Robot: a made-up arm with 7 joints. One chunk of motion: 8 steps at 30 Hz.
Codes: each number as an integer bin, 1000 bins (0 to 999) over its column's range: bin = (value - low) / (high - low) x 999, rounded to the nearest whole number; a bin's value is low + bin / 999 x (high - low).
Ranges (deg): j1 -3..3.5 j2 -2.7..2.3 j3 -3.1..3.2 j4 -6.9..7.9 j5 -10.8..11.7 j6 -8.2..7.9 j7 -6.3..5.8
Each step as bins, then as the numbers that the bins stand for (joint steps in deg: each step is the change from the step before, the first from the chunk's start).
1 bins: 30 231 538 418 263 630 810
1 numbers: -2.805 -1.544 0.293 -0.707 -4.877 1.953 3.511
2 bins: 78 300 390 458 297 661 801
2 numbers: -2.492 -1.198 -0.641 -0.115 -4.111 2.453 3.402
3 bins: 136 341 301 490 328 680 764
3 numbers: -2.115 -0.993 -1.202 0.359 -3.413 2.759 2.954
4 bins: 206 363 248 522 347 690 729
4 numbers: -1.660 -0.883 -1.536 0.833 -2.985 2.920 2.530
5 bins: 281 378 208 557 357 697 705
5 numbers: -1.172 -0.808 -1.788 1.352 -2.759 3.033 2.239
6 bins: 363 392 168 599 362 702 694
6 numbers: -0.638 -0.738 -2.041 1.974 -2.647 3.114 2.106
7 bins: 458 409 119 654 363 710 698
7 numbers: -0.020 -0.653 -2.350 2.789 -2.624 3.242 2.154
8 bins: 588 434 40 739 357 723 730
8 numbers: 0.826 -0.528 -2.848 4.048 -2.759 3.452 2.542
